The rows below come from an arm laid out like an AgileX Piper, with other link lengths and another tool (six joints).
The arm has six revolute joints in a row. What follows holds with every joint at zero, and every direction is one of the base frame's. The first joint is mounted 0.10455 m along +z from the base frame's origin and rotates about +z. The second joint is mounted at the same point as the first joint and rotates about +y. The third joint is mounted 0.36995 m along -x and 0.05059 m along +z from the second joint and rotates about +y. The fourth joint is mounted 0.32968 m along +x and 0.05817 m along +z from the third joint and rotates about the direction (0.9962, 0, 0.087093). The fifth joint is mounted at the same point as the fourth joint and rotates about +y. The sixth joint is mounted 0.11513 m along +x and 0.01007 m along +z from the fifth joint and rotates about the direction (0.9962, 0, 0.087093). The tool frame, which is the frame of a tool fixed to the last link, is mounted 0.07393 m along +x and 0.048 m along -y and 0.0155 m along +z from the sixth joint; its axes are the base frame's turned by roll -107.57, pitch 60.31 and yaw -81.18 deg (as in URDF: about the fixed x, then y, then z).
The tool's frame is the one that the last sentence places.
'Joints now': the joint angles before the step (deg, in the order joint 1, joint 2, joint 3, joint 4, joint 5, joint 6). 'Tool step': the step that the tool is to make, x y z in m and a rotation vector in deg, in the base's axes. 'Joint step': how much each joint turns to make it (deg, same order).
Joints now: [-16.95, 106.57, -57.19, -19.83, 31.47, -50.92]
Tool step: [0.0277, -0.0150, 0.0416, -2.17, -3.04, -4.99]
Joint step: [0.75, 0.05, -7.34, -2.27, 5.35, 6.16]
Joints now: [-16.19, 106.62, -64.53, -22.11, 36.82, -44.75]
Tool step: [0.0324, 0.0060, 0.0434, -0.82, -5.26, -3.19]
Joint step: [2.37, 0.01, -6.71, -0.80, 2.94, 5.56]
